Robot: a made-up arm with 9 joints. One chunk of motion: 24 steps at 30 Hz.
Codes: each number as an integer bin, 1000 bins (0 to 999) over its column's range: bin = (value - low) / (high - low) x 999, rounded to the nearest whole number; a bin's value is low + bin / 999 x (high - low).
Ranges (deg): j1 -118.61..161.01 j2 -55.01..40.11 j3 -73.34..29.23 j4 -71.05..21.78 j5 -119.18..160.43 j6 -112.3..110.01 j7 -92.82..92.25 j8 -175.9..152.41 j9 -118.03..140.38
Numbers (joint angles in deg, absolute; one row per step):
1: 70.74 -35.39 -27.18 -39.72 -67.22 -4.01 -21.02 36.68 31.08
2: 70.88 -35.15 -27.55 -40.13 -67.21 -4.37 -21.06 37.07 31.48
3: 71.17 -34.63 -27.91 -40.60 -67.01 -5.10 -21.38 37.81 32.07
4: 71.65 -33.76 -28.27 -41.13 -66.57 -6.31 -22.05 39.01 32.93
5: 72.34 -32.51 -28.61 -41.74 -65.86 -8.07 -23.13 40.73 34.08
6: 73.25 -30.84 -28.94 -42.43 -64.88 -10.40 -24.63 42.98 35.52
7: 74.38 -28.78 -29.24 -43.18 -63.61 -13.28 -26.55 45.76 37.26
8: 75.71 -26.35 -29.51 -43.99 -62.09 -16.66 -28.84 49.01 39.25
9: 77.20 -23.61 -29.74 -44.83 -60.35 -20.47 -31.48 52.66 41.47
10: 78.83 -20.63 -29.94 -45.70 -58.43 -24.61 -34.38 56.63 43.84
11: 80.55 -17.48 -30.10 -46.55 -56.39 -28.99 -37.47 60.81 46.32
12: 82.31 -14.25 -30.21 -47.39 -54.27 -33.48 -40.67 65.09 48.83
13: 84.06 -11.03 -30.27 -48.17 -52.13 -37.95 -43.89 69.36 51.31
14: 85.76 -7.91 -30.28 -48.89 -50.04 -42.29 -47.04 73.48 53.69
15: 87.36 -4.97 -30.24 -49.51 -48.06 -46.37 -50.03 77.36 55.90
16: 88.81 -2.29 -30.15 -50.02 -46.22 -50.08 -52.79 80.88 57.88
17: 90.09 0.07 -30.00 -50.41 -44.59 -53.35 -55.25 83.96 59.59
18: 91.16 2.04 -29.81 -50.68 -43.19 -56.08 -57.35 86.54 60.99
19: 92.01 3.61 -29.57 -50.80 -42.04 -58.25 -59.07 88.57 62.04
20: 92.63 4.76 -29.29 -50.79 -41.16 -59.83 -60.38 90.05 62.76
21: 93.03 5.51 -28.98 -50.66 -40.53 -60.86 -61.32 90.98 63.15
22: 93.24 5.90 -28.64 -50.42 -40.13 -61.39 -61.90 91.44 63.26
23: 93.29 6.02 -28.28 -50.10 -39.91 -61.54 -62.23 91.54 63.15
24: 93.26 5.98 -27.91 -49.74 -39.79 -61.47 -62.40 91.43 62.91
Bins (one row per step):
1: 676 206 450 337 186 487 388 647 576
2: 677 209 446 333 186 485 387 648 578
3: 678 214 442 328 186 482 386 650 580
4: 680 223 439 322 188 476 382 654 584
5: 682 236 436 315 191 468 376 659 588
6: 685 254 432 308 194 458 368 666 594
7: 689 275 430 300 199 445 358 674 600
8: 694 301 427 291 204 430 345 684 608
9: 700 330 425 282 210 413 331 695 617
10: 705 361 423 273 217 394 315 708 626
11: 712 394 421 264 224 374 299 720 635
12: 718 428 420 255 232 354 282 733 645
13: 724 462 419 246 240 334 264 746 655
14: 730 495 419 238 247 315 247 759 664
15: 736 526 420 232 254 296 231 771 672
16: 741 554 421 226 261 280 216 781 680
17: 746 578 422 222 266 265 203 791 687
18: 749 599 424 219 271 253 191 799 692
19: 752 616 426 218 276 243 182 805 696
20: 755 628 429 218 279 236 175 809 699
21: 756 636 432 219 281 231 170 812 700
22: 757 640 435 222 282 229 167 813 701
23: 757 641 439 225 283 228 165 814 700
24: 757 641 442 229 284 228 164 813 700

